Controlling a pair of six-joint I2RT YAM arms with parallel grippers.
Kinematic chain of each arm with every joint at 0, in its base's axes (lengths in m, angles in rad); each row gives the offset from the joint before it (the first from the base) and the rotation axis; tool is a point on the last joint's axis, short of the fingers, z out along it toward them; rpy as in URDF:
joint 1: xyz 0 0 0.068 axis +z
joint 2: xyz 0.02 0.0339 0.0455 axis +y
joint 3: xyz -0.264 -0.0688 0 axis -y
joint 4: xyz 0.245 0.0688 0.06 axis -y
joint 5: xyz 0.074 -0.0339 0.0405 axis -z
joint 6: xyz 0.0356 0 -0.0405 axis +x
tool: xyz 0 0 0 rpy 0 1.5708 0
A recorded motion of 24 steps. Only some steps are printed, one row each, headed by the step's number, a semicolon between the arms.
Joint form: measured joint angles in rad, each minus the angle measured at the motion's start. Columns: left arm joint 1, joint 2, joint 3, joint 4, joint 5, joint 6; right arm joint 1, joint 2, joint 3, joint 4, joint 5, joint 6.
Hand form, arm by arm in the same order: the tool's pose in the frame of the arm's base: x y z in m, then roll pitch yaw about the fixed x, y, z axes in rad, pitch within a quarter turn. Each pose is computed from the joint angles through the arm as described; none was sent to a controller.
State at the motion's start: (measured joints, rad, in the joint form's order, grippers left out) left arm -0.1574 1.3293 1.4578 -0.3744 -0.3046 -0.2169; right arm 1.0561 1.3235 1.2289 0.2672 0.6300 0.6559
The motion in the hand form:
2: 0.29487 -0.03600 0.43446 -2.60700 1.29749 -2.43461; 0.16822 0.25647 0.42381 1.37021 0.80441 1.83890
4: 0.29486 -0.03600 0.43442 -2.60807 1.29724 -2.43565; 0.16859 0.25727 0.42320 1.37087 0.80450 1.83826
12: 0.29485 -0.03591 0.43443 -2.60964 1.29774 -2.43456; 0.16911 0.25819 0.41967 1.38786 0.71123 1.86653
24: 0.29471 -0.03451 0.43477 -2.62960 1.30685 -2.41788; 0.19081 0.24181 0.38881 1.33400 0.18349 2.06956
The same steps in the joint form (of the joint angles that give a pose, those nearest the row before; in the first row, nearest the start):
2: 0.0000 0.0000 0.0000 0.0000 0.0004 0.0000; 0.0034 0.0000 0.0004 0.0000 0.0088 -0.0034
4: 0.0000 0.0000 0.0000 -0.0004 0.0004 0.0000; 0.0038 0.0031 0.0004 0.0027 0.0103 -0.0034
12: 0.0000 0.0000 0.0000 -0.0004 -0.0023 0.0000; 0.0034 0.0049 -0.0122 0.0168 0.0065 0.0923
24: 0.0004 0.0000 0.0000 0.0019 -0.0393 0.0015; -0.1091 -0.0130 -0.1842 0.2510 -0.2373 0.6279

